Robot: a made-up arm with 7 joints.
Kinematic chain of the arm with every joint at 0, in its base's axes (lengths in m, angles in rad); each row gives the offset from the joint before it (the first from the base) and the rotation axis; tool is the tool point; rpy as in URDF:
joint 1: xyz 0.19 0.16 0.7 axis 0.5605 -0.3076 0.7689
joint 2: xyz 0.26 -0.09 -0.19 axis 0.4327 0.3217 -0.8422
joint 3: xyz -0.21 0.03 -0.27 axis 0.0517 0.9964 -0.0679
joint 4: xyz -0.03 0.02 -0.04 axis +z
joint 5: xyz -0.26 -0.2 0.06 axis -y
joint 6: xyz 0 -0.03 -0.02 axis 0.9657 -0.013 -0.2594
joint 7: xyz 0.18 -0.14 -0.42 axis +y
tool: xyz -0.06 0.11 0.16 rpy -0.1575 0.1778 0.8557
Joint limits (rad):
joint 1: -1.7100..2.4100
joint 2: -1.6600..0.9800
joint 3: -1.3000..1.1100
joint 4: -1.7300..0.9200
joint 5: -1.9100..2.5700
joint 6: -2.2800..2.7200
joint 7: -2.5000..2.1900
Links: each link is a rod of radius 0.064 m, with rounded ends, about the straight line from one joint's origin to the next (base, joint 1, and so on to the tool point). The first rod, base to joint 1, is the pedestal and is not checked.
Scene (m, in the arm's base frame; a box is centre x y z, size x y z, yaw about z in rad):
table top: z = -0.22
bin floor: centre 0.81 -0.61 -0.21 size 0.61 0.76 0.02 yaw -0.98
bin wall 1: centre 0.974 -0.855 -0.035 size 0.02 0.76 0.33 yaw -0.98
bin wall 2: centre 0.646 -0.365 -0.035 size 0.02 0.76 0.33 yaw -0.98
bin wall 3: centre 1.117 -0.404 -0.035 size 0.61 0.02 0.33 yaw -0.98
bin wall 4: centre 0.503 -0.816 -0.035 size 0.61 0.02 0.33 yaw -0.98
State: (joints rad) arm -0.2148 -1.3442 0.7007 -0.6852 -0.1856 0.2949 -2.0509
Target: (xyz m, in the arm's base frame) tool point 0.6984 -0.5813 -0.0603
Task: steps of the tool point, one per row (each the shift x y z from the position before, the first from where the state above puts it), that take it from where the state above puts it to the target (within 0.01 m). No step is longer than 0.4 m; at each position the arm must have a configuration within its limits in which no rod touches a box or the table.
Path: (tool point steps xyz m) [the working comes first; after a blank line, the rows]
Joints at the target: 0.1309 -1.5007 0.5194 -0.6846 -0.0494 0.3399 -2.1028
Straight joint move there: touches bin wall 4.

1: 0.3081 -0.0963 0.1547
2: 0.3452 0.0816 0.1101
3: 0.2822 0.2336 0.0456
4: -0.1152 -0.1021 -0.0882
5: -0.1234 -0.0168 -0.1801
6: -0.1070 0.1121 -0.2156

